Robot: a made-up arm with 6 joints.
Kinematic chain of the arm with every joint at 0, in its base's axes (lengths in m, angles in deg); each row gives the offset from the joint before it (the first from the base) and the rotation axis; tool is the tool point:
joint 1: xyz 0 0 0.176 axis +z
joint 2: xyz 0 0.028 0 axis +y
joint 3: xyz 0 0 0.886 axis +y
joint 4: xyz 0 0 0.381 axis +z
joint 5: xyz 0 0 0 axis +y
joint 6: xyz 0 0 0.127 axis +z
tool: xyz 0 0 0
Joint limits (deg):
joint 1: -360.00..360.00
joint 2: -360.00..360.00
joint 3: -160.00..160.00
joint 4: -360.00..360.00
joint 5: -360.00..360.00
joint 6: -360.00..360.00
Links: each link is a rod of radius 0.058 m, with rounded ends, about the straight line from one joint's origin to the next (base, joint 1, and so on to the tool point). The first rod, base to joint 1, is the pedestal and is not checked.
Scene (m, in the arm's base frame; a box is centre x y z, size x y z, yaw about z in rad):
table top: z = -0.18
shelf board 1: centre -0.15 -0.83 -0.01 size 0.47 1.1 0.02 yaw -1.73
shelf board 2: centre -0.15 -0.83 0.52 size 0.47 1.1 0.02 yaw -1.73
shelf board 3: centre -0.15 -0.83 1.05 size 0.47 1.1 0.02 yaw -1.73
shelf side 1: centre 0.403 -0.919 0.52 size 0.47 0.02 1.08 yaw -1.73
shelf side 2: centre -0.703 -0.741 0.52 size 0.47 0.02 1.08 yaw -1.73
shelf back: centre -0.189 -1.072 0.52 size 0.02 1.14 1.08 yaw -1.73
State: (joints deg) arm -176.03 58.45 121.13 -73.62 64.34 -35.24
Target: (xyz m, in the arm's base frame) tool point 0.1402 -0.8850 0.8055
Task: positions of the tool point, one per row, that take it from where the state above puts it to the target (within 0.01 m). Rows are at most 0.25 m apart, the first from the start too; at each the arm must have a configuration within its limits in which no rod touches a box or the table.
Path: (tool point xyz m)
1: -0.6916 -0.1400 0.3480
2: -0.5918 -0.2829 0.4890
3: -0.4452 -0.3724 0.6240
4: -0.2759 -0.3897 0.7484
5: -0.1155 -0.3261 0.8558
6: -0.1066 -0.5275 0.8694
7: -0.0212 -0.7249 0.8522
8: 0.1402 -0.8850 0.8056

